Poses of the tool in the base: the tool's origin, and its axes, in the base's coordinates. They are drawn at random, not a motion.
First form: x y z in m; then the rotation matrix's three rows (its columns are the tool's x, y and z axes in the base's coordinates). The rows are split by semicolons.
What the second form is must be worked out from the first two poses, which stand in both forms.
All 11 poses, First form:
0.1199, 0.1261, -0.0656; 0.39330, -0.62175, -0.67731; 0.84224, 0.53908, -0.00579; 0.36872, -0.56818, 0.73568
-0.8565, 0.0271, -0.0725; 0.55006, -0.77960, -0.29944; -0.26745, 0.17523, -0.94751; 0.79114, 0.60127, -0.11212
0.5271, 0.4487, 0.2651; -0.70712, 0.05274, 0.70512; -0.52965, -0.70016, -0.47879; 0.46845, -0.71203, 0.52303
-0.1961, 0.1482, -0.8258; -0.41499, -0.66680, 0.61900; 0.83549, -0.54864, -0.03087; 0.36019, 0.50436, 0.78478
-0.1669, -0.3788, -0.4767; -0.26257, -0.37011, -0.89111; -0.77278, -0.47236, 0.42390; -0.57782, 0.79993, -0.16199
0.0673, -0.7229, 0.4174; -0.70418, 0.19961, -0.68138; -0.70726, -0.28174, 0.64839; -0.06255, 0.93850, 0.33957
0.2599, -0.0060, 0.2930; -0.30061, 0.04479, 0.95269; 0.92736, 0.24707, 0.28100; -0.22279, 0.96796, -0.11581
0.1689, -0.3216, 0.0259; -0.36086, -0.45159, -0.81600; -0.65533, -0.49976, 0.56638; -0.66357, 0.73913, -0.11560
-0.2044, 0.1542, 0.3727; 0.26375, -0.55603, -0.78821; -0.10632, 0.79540, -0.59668; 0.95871, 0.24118, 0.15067
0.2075, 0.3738, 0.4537; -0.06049, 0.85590, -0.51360; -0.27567, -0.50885, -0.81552; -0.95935, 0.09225, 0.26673
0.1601, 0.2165, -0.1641; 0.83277, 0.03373, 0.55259; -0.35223, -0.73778, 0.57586; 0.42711, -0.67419, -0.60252
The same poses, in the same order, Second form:
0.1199, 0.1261, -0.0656, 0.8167, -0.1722, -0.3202, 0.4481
-0.8565, 0.0271, -0.0725, 0.6351, 0.6097, -0.4293, 0.2016
0.5271, 0.4487, 0.2651, 0.1701, -0.3428, 0.3478, -0.8559
-0.1961, 0.1482, -0.8258, 0.4531, 0.2953, 0.1428, 0.8289
-0.1669, -0.3788, -0.4767, 0.1605, 0.5856, -0.4879, -0.6271
0.0673, -0.7229, 0.4174, 0.2973, 0.2439, -0.5203, -0.7625
0.2599, -0.0060, 0.2930, 0.4557, 0.3769, 0.6449, 0.4842
0.1689, -0.3216, 0.0259, 0.0771, 0.5600, -0.4941, -0.6605
-0.2044, 0.1542, 0.3727, 0.7433, 0.2818, -0.5876, 0.1513
0.2075, 0.3738, 0.4537, 0.4175, 0.5435, 0.2669, -0.6775
0.1601, 0.2165, -0.1641, 0.3509, -0.8907, 0.0894, -0.2750

